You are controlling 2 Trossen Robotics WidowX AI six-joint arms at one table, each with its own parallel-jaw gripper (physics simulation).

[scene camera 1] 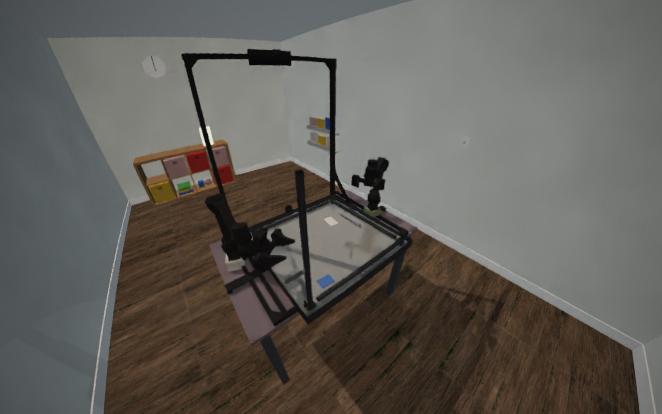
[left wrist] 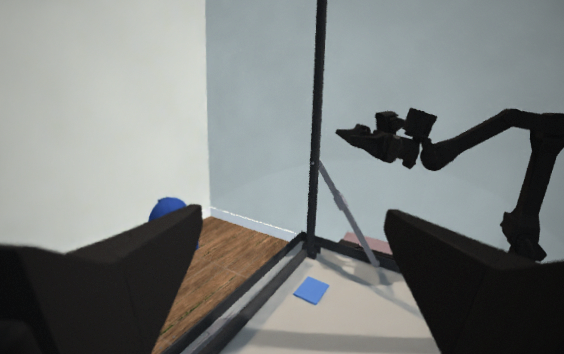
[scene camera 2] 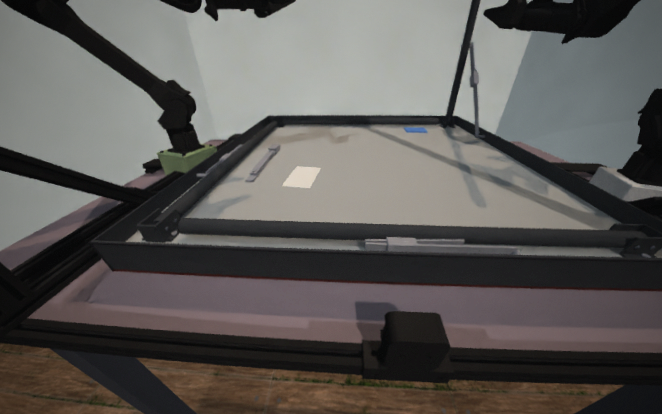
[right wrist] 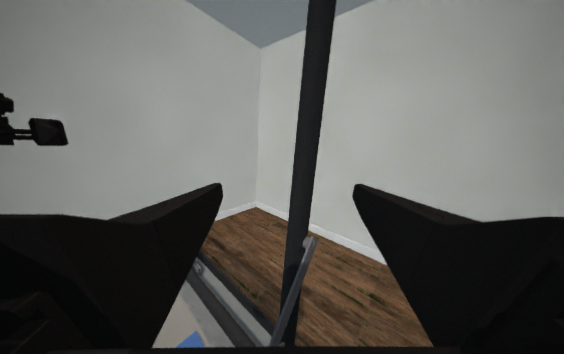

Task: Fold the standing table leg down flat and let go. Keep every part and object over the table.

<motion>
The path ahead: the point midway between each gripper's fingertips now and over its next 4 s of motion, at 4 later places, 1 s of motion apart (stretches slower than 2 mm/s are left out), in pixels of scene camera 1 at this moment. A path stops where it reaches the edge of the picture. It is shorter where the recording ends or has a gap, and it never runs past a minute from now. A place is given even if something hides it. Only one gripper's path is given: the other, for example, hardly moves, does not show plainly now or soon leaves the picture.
My right gripper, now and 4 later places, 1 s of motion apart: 290, 249; 276, 240; 276, 245; 275, 247; 273, 249
</motion>
